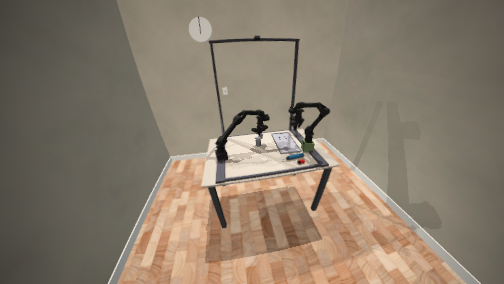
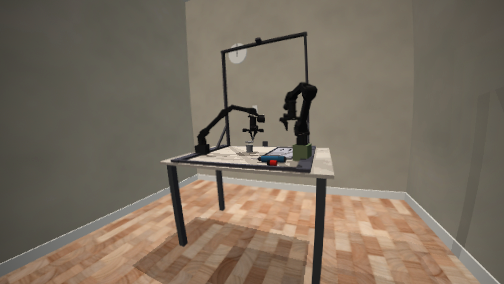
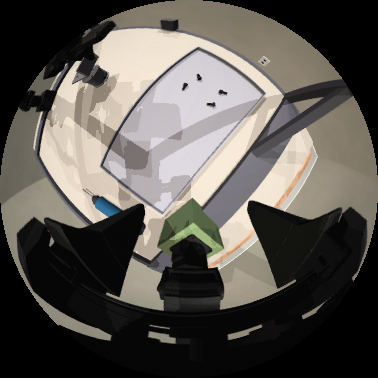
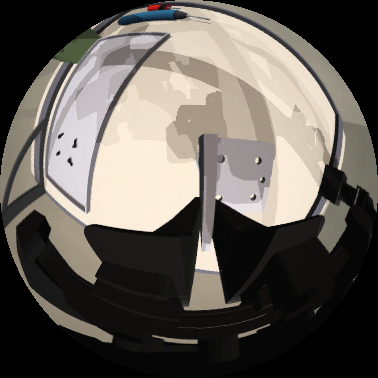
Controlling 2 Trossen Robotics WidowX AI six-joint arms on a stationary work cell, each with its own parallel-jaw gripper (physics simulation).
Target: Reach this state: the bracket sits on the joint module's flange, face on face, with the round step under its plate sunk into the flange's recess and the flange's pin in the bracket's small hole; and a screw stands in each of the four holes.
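Places are measured from the left arm's base along level axes (x right, y ahead, z up), in metres.
Pixels of known places: left gripper, fingertip midpoint: point(image 1: 296, 129) point(image 2: 292, 130) point(image 3: 196, 207); right gripper, fingertip midpoint: point(image 1: 259, 135) point(image 2: 252, 140) point(image 3: 91, 59) point(image 4: 203, 201); left arm's base at its link origin: point(image 1: 308, 141) point(image 2: 302, 144) point(image 3: 190, 249); right arm's base at its link origin: point(image 1: 220, 151) point(image 2: 202, 144) point(image 4: 341, 190).
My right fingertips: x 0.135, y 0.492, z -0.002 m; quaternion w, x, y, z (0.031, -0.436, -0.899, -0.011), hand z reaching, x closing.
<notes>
For each thing: its middle in the pictures, then the offset to it from my right fingertips.
- grey bracket at the middle of its body: point(image 4: 245, 185) point(image 3: 79, 67) dx -0.031, dy +0.016, dz +0.006 m
- joint module at the middle of its body: point(image 3: 94, 75) point(image 2: 249, 148) point(image 1: 258, 142) dx -0.034, dy +0.017, dz -0.069 m
- tray at the middle of its body: point(image 3: 178, 117) point(image 4: 75, 107) point(image 2: 283, 152) point(image 1: 284, 141) dx +0.019, dy -0.285, dz -0.093 m
- green block at the middle of its body: point(image 3: 190, 232) point(image 2: 302, 152) point(image 1: 307, 145) dx -0.135, dy -0.492, dz -0.050 m
- blue screwdriver at the middle of its body: point(image 3: 108, 209) point(image 2: 267, 159) point(image 1: 292, 157) dx -0.284, dy -0.307, dz -0.081 m
- red tool at the middle of its body: point(image 2: 269, 162) point(image 1: 299, 161) dx -0.354, dy -0.355, dz -0.084 m
My right gripper point(image 1: 259, 133) point(image 2: 252, 138) point(image 4: 203, 201) is shut on the upright wall of the grey bracket point(image 3: 79, 77) point(image 4: 237, 180). The bracket's plate, with its holes, lies level close over the joint module point(image 1: 258, 142) point(image 2: 249, 148) point(image 3: 97, 76). The bracket hides the module's flange, and whether they touch, or the step and pin are seated, I cannot tell. Several black screws point(image 3: 199, 77) point(image 4: 75, 143) lie loose on the tray; none shows in the bracket's holes. My left gripper point(image 1: 297, 125) point(image 2: 285, 123) point(image 3: 196, 207) is open and empty, high near its own base.
The tray point(image 1: 290, 146) point(image 3: 165, 117) point(image 4: 82, 102) lies between the module and the green block point(image 1: 308, 145) point(image 2: 302, 151) point(image 3: 192, 220) under my left arm. A blue screwdriver point(image 1: 295, 156) point(image 2: 272, 159) point(image 3: 106, 207) and a red tool point(image 1: 301, 161) point(image 2: 272, 163) lie near the front edge.
</notes>
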